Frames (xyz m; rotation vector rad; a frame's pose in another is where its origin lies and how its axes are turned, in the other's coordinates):
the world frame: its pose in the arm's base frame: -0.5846 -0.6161 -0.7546 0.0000 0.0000 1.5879
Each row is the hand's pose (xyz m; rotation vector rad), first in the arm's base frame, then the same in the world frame.
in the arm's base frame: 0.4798 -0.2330 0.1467 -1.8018 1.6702 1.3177
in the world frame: 0.3648 -1.0708 0.9013 -0.0628 2.1391 0.4951
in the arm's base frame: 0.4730 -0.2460 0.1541 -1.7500 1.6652 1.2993
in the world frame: 0.3520 -1.0638 0.9087 -0.0344 2.1152 0.4516
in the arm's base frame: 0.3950 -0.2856 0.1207 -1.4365 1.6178 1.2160
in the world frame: 0.3137 -0.9851 0.8753 0.1319 1.9414 0.2217
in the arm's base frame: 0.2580 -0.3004 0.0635 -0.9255 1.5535 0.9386
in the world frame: 0.3012 -0.8479 0.8181 0.4363 1.6623 -0.2253
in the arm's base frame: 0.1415 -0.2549 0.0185 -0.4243 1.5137 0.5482
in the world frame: 0.3487 -0.7322 0.7731 0.7906 1.3787 -0.7039
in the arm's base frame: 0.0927 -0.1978 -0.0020 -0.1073 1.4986 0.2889
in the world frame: 0.4067 -0.6844 0.7526 1.0429 1.1832 -0.9805
